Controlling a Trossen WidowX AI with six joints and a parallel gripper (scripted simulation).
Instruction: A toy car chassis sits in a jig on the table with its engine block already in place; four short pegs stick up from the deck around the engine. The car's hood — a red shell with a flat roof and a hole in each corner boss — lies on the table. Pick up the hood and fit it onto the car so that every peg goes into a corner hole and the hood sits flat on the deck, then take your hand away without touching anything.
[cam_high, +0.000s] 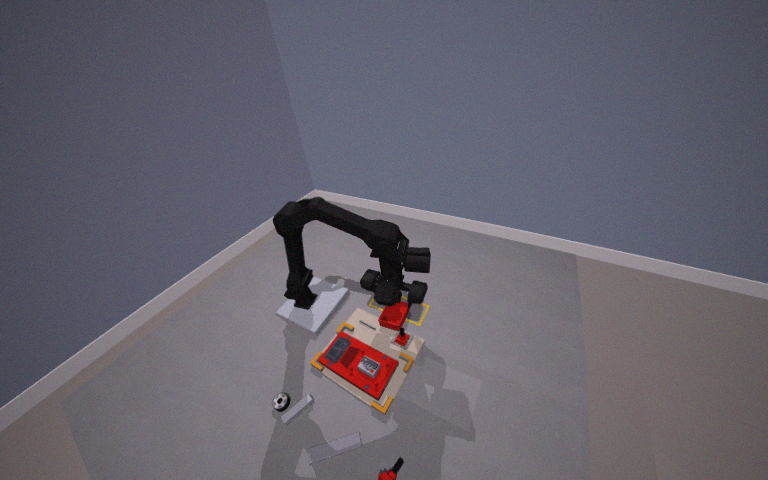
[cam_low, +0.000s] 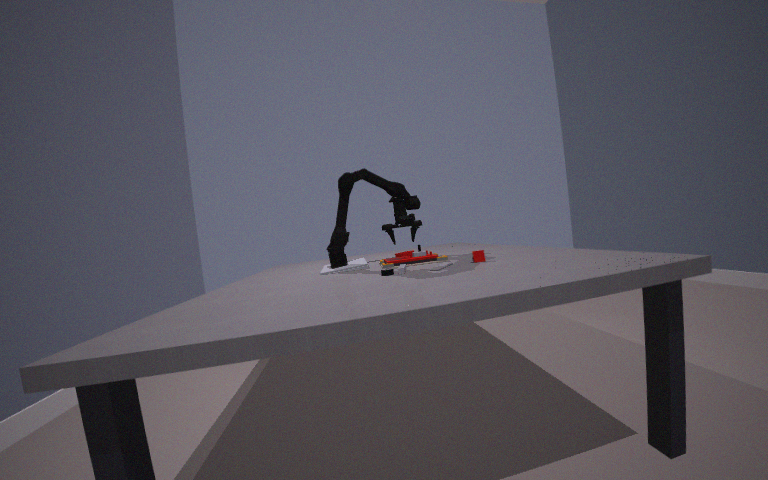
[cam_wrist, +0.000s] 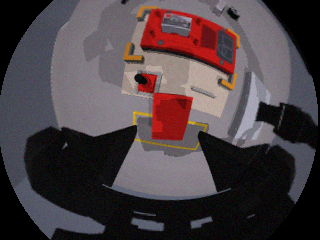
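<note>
My gripper tip is now 50 mm above the red hood. The rest, counted from my gripper tip: wheel: 330 mm to the right, 220 mm behind, 60 mm below; grey engine block: 180 mm to the right, 50 mm below, 20 mm behind.
</note>
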